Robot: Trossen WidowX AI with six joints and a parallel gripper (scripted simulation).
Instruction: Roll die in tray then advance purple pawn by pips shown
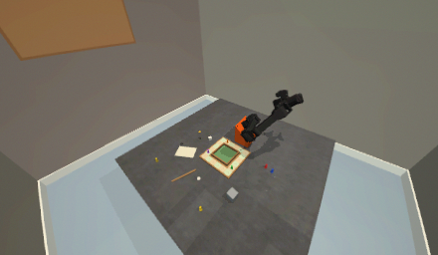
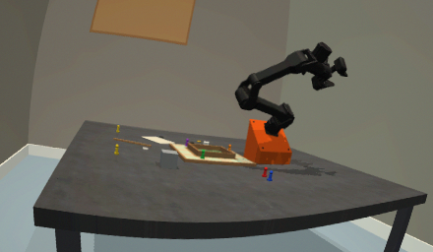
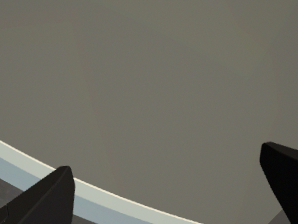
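The white die lies 430 mm to the right of my gripper tip, 420 mm ahead of it and 390 mm below it. The rest, counted from my gripper tip: red pawn (380 mm below, 340 mm ahead, 70 mm to the left); orange pawn (370 mm below, 350 mm ahead, 290 mm to the right); blue pawn (380 mm below, 340 mm ahead, 120 mm to the left).
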